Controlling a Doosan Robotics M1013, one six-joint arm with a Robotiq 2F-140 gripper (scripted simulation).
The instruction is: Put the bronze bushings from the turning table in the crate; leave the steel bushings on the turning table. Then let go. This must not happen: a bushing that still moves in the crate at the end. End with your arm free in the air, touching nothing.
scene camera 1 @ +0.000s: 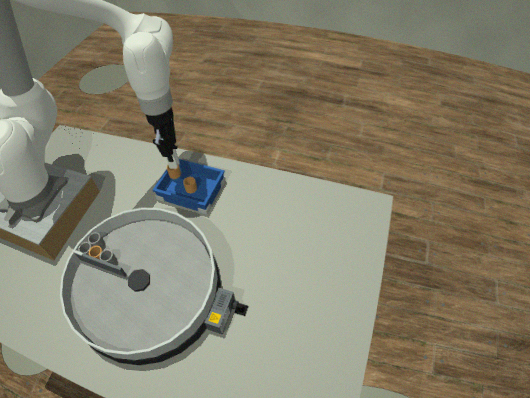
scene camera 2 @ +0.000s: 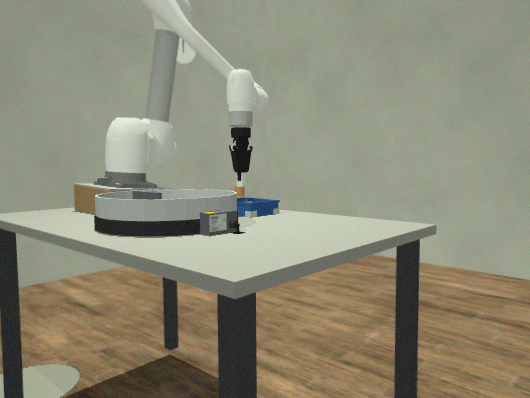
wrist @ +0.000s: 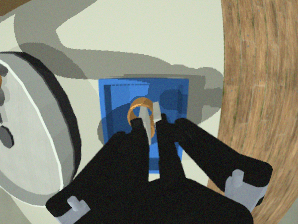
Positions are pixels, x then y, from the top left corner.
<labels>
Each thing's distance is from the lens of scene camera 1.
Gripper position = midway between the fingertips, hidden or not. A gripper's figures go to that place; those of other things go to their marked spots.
my gripper point(scene camera 1: 174, 165): 1.19 m
blue crate point(scene camera 1: 205, 176): 1.24 m
</labels>
